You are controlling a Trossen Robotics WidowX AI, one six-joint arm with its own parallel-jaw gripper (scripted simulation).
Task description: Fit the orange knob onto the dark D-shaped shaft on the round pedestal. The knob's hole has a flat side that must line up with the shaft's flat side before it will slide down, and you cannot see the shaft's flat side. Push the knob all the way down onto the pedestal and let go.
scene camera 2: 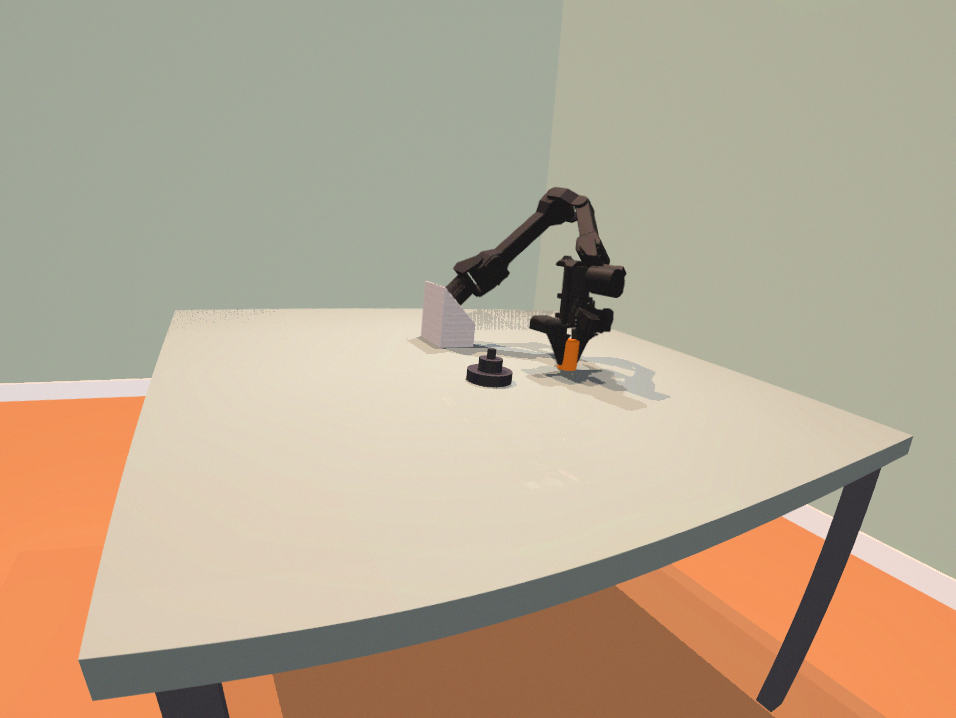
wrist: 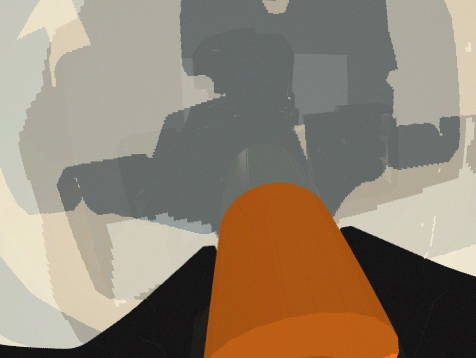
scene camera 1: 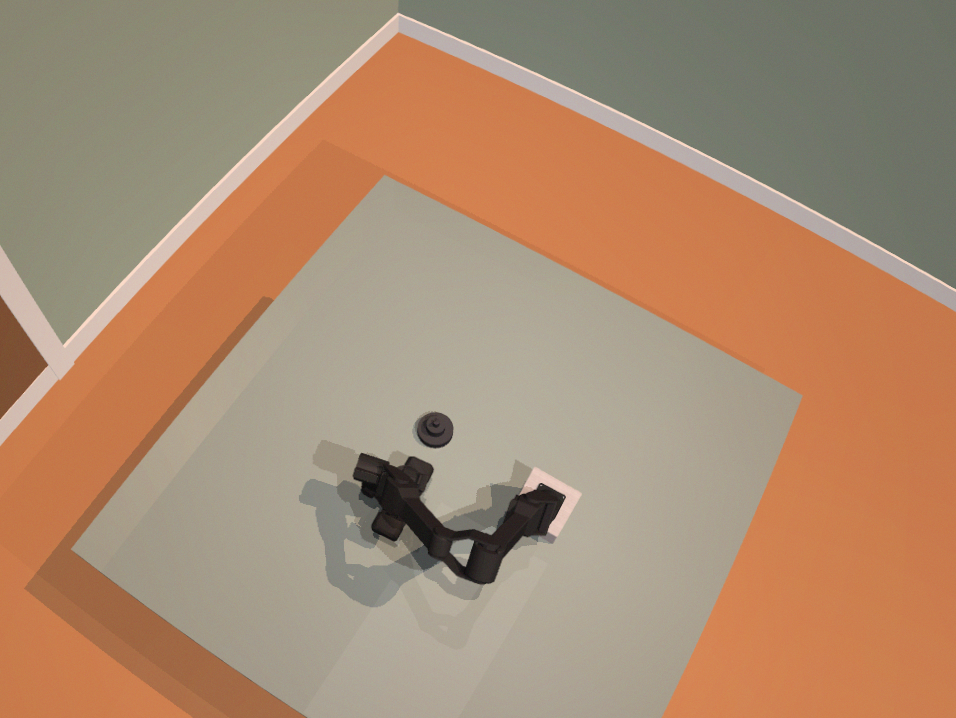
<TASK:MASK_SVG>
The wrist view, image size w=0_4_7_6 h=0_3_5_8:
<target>my gripper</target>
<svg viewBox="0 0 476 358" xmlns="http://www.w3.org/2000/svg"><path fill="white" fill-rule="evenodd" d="M217 247L209 245L199 248L190 260L183 263L168 280L156 288L156 291L133 308L132 312L126 313L120 321L106 328L88 343L69 349L11 347L0 344L0 358L203 358L209 327L207 319L210 312ZM340 228L398 335L400 351L396 358L476 358L476 276L435 263L427 257L403 249L400 245L398 247L394 243L388 243L387 240L360 231L354 226Z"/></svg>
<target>orange knob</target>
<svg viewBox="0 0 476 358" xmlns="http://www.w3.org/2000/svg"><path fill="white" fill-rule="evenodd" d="M231 203L231 206L227 208L225 215L223 215L222 222L219 223L217 260L215 260L213 287L211 287L209 319L207 319L209 327L207 327L205 356L203 358L398 357L400 351L398 335L396 335L390 319L388 319L386 312L384 312L378 296L375 295L375 291L372 291L374 288L368 283L367 276L364 275L363 269L358 264L358 259L356 259L354 252L351 251L350 245L347 244L346 239L342 235L342 231L336 226L334 218L327 211L328 208L324 206L319 196L312 194L306 188L297 186L297 184L271 183L251 188L251 190L246 191L245 194L242 194Z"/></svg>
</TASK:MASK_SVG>
